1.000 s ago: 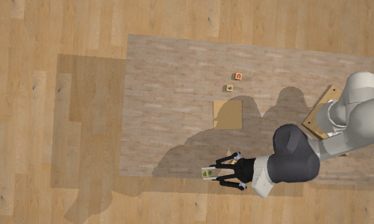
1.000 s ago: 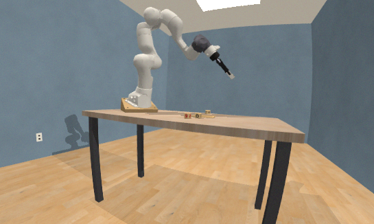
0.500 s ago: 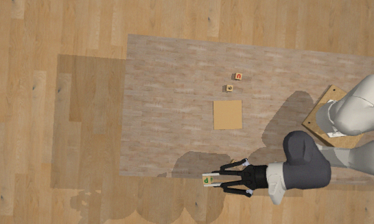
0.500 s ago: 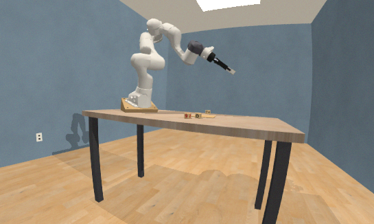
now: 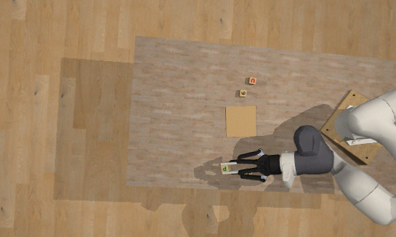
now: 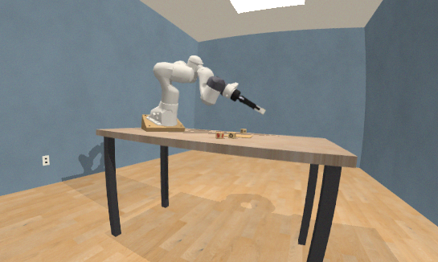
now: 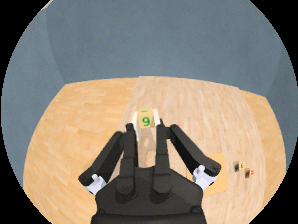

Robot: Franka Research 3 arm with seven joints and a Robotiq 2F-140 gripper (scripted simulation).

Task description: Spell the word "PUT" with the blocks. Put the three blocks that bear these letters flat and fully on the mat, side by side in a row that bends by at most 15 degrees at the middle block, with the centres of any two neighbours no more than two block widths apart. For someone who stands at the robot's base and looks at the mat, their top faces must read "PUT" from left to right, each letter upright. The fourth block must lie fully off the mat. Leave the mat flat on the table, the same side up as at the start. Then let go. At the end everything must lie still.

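My gripper is now 140 mm above the T block, 120 mm past it and 50 mm to the right of it. From my hand the other things lie so: green P block: 20 mm ahead, 10 mm below; then block marked 6: 310 mm to the right, 140 mm below, 70 mm behind; then tan mat: 180 mm to the right, 160 mm below, 70 mm behind.
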